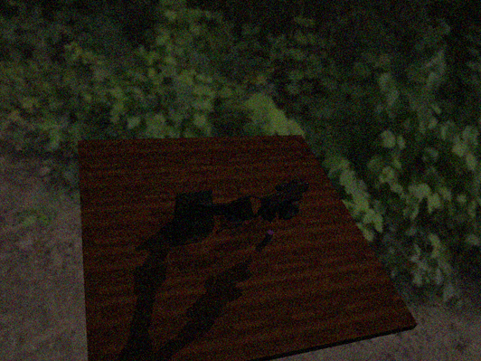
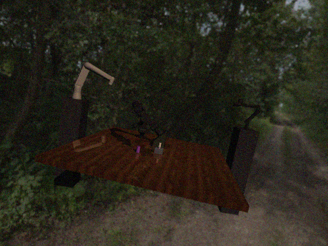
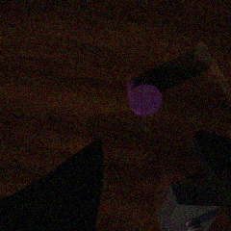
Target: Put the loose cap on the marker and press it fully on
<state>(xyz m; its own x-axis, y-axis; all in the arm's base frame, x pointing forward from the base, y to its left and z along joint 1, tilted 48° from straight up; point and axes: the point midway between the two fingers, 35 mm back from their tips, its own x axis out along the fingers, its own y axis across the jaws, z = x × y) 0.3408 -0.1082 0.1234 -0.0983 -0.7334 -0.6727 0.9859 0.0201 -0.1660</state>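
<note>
Right now the purple cap is 9 cm below my gripper tip, 1 cm to the right of it and 1 cm behind it. Round my gripper tip: holder block (17 cm to the left, 10 cm below, 9 cm behind); pale marker (17 cm to the left, 9 cm behind, 4 cm below).
</note>
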